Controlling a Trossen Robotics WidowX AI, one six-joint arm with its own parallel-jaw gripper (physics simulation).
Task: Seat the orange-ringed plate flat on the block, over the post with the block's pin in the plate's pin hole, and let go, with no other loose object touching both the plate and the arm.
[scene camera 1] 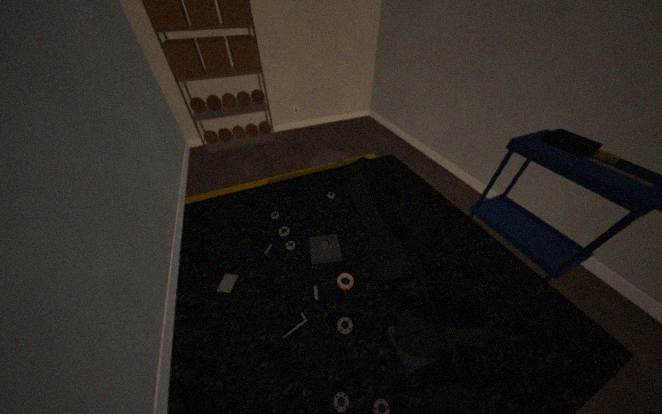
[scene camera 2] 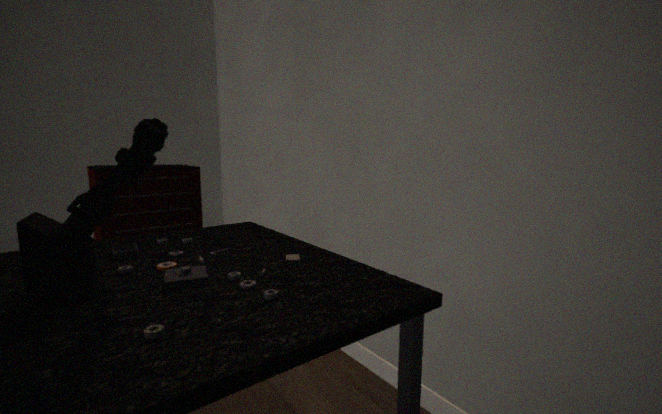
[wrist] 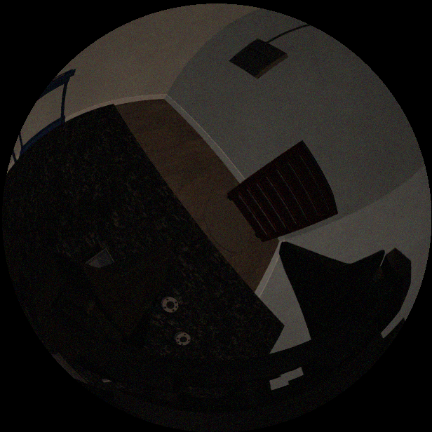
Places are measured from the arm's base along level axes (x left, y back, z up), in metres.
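Pixels of known places: arm's base, origin of its link: [scene camera 1: 400, 219] [scene camera 2: 71, 236].
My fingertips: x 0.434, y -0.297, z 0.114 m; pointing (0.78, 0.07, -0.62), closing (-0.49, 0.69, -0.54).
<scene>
Ahead of a thing's pixels: the offset from my fingertips to its top centre.
The orange-ringed plate {dx -0.395, dy +0.030, dz -0.269 m} [scene camera 1: 339, 280] [scene camera 2: 160, 266] lies flat on the dark table, beside and apart from the block. The block {dx -0.561, dy +0.034, dz -0.240 m} [scene camera 1: 319, 256] [scene camera 2: 199, 273] is a grey square slab on the table. Its raised post shows near the middle of its top; the small pin cannot be made out. My gripper [scene camera 2: 151, 134] is a dark shape raised high above the table, well away from the plate and block. In the wrist view, dark finger shapes stand apart at the right and the gripper [wrist: 333, 252] is open, with no object visible between them. Its fingers are hard to make out in the scene views.
Plain ringed plates [scene camera 1: 339, 320] [scene camera 2: 146, 330] [wrist: 164, 304] lie around the block. An L-shaped key {dx -0.353, dy -0.202, dz -0.275 m} [scene camera 1: 295, 326], a short rod {dx -0.411, dy -0.087, dz -0.268 m} [scene camera 1: 315, 292], a small bolt-like piece {dx -0.682, dy -0.175, dz -0.268 m} [scene camera 1: 268, 249] and a pale card {dx -0.614, dy -0.357, dz -0.275 m} [scene camera 1: 227, 283] [scene camera 2: 292, 257] lie on the table. A red cabinet [scene camera 2: 155, 202] stands beyond.
</scene>
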